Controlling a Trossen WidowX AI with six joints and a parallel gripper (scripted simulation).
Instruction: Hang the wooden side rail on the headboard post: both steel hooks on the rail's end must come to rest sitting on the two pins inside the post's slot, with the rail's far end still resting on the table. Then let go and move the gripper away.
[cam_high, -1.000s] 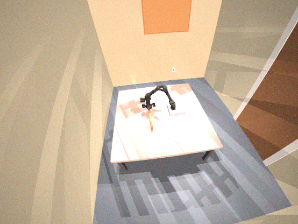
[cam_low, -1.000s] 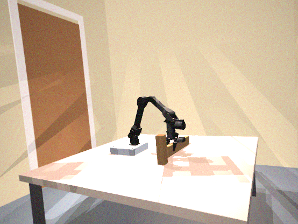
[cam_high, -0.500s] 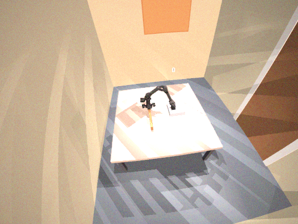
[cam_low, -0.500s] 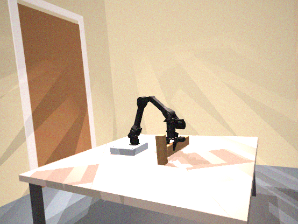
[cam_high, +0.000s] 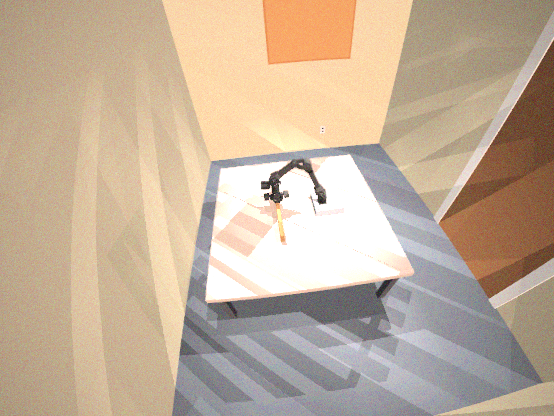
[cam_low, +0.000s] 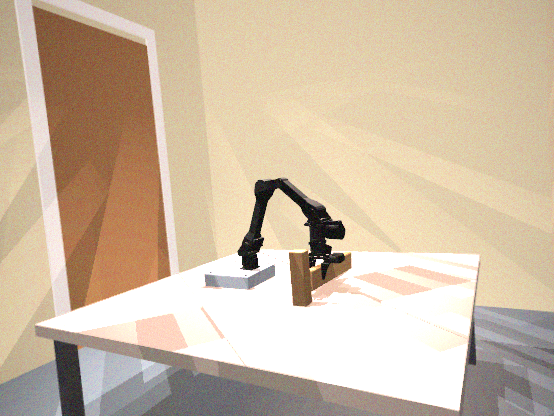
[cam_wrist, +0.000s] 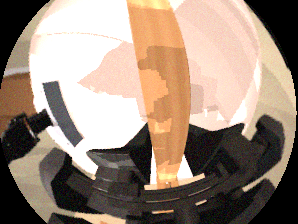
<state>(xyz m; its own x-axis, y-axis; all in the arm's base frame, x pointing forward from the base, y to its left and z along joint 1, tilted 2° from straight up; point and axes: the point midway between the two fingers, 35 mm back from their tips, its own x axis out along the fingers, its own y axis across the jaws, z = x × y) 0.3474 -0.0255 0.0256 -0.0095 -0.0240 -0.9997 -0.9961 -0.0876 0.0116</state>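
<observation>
Now: gripper tip 20 mm short of the wooden headboard post, 160 mm to the left of it and 50 mm below it.
</observation>
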